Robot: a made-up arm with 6 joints.
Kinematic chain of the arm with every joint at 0, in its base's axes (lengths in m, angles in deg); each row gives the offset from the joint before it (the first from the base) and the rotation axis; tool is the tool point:
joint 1: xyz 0 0 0.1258 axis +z
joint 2: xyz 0 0.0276 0 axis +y
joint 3: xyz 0 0 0.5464 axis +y
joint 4: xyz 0 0 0.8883 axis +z
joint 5: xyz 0 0 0 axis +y
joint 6: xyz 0 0 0.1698 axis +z
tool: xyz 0 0 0
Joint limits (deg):
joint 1: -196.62..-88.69
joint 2: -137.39..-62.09
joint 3: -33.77..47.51
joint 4: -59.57..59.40
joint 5: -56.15..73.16
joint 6: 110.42..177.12
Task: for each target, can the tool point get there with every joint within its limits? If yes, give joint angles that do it. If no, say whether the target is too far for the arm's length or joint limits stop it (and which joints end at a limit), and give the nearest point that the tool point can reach.
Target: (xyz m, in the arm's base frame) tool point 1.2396 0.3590 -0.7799
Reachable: yes | joints -163.94 -113.58 -20.59 -27.34 22.38 124.48
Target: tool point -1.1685 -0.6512 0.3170
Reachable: no: joint limits stop it (at a limit: joint 1, joint 2, joint 3, joint 5) | nearest point -0.1090 0.6132 1.3157 | short by 1.928 m
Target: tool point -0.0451 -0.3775 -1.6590
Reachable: no: too far | nearest point 0.3599 -0.2177 -1.2676 | short by 0.585 m
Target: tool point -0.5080 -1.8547 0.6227
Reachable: no: too far | nearest point 0.5642 -0.3432 1.3097 | short by 1.976 m
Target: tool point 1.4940 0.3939 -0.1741
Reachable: yes | joints -165.47 -87.32 -22.81 -41.60 17.58 135.19
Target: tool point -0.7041 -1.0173 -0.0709
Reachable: no: joint limits stop it (at a limit: joint 1, joint 2, joint 3, joint 5) | nearest point 0.3866 -0.2692 -1.2590 | short by 1.778 m
